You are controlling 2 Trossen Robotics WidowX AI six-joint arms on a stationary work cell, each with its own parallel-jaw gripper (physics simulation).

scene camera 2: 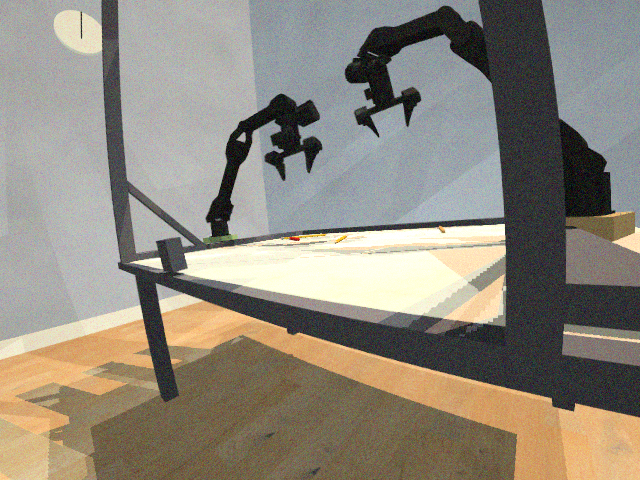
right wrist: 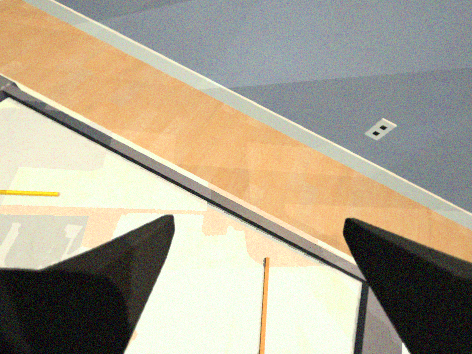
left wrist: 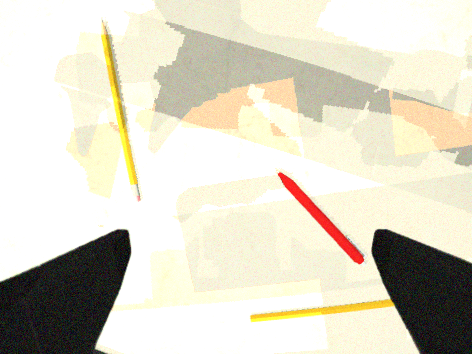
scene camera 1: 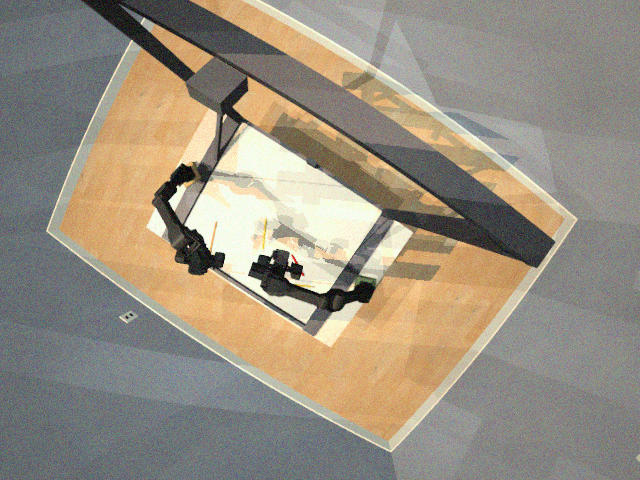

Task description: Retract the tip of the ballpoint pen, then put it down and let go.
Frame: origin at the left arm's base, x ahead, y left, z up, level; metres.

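Seen in the pictures: left gripper, fingertip midpoint: (scene camera 2: 296, 176) (left wrist: 252, 241); right gripper, fingertip midpoint: (scene camera 2: 393, 131) (right wrist: 258, 224); left arm's base, link origin: (scene camera 1: 364, 288); right arm's base, link origin: (scene camera 2: 582, 215) (scene camera 1: 188, 174).
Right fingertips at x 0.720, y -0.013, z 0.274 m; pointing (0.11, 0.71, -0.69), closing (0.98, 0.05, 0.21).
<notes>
Pixels of each thing's top centre, then the offset from my right fingertips to it.
- red pen, top centre: (left wrist: 324, 220) (scene camera 2: 294, 237) (scene camera 1: 297, 265) dx -0.363, dy -0.020, dz -0.301 m
- yellow pencil, top centre: (left wrist: 116, 112) (scene camera 2: 341, 237) (scene camera 1: 264, 234) dx -0.162, dy -0.140, dz -0.304 m
- yellow stick, top centre: (left wrist: 336, 311) (scene camera 1: 296, 285) dx -0.377, dy +0.085, dz -0.306 m
- orange stick, top centre: (right wrist: 264, 310) (scene camera 2: 441, 228) (scene camera 1: 212, 237) dx +0.109, dy -0.063, dz -0.306 m
The red pen (left wrist: 320, 217) (scene camera 1: 295, 259) (scene camera 2: 294, 238) lies flat on the white table. In the left wrist view it slants, with its tapered end at the upper left; whether a point sticks out is too small to tell. My left gripper (left wrist: 252, 241) (scene camera 2: 296, 175) (scene camera 1: 279, 265) is open and empty, high above the table. In its wrist view the pen lies between the fingers' lines, its blunt end near the right fingertip. My right gripper (right wrist: 258, 224) (scene camera 2: 392, 131) is open and empty, high above the table near a corner; the pen does not show in its wrist view.
A yellow pencil (left wrist: 120, 110) (scene camera 1: 265, 233) (scene camera 2: 340, 239), a yellow stick (left wrist: 320, 312) (scene camera 1: 305, 285) (right wrist: 30, 193) and an orange stick (right wrist: 265, 305) (scene camera 1: 213, 237) (scene camera 2: 441, 229) lie on the table. A dark frame beam (scene camera 2: 532, 206) stands upright at the table's side.
</notes>
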